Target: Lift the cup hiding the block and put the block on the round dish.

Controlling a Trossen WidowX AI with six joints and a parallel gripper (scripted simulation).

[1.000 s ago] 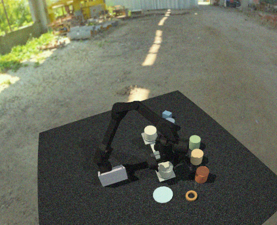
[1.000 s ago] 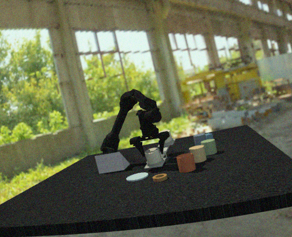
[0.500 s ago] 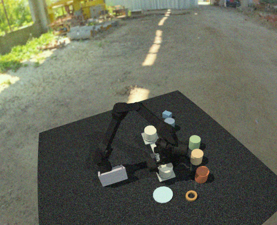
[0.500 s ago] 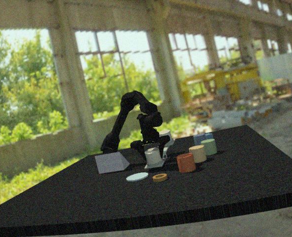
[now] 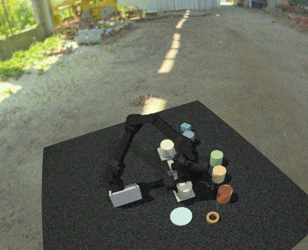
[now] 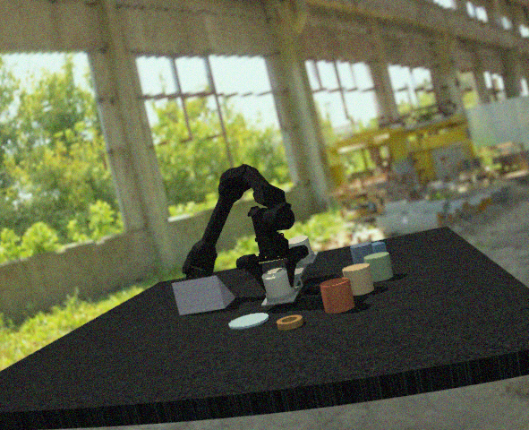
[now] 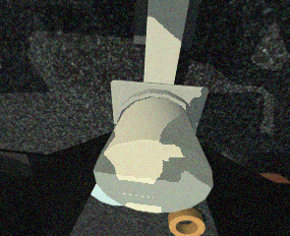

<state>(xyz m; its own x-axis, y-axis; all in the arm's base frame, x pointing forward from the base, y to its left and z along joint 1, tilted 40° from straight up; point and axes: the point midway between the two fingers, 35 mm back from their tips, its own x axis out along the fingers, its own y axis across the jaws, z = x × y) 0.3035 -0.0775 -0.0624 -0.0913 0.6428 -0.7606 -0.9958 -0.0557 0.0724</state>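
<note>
My gripper tip is 110 mm to the left of the round pale blue dish, 50 mm past it and 40 mm above it. From my gripper tip the other things lie so: block: 10 mm below; then small balance: 140 mm to the left, 10 mm below; then cream cup: 20 mm to the right, 10 mm above.
</note>
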